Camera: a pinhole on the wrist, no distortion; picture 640 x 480 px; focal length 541.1 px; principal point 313.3 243.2 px. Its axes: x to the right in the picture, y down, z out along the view. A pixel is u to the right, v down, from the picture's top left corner.
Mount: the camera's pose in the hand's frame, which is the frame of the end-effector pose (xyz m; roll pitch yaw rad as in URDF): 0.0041 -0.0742 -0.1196 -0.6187 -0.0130 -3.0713
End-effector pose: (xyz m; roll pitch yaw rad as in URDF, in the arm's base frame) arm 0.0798 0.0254 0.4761 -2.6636 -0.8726 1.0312
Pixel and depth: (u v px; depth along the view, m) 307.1 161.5 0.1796
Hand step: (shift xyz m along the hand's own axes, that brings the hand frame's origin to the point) 0.0140 -0.1558 0.0424
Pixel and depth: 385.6 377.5 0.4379
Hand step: -0.0264 -0.4197 0.1748
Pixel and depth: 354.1 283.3 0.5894
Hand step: -0.0078 -0.4534 0.3358
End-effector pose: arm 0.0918 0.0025 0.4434 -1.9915 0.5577 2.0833
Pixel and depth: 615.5 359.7 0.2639
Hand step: -0.1265 -0.2832 0.0643
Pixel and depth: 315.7 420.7 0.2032
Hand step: 0.0169 -0.2459 0.0073
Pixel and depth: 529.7 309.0 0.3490
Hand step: -0.1151 -0.3202 0.1419
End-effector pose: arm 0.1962 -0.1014 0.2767 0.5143 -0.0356 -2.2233
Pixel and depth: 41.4 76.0 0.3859
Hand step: 0.2114 -0.1866 0.2614
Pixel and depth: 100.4 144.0 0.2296
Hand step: 0.1039 -0.1663 0.0907
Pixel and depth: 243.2 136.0 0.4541
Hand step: 0.0816 -0.2593 0.3017
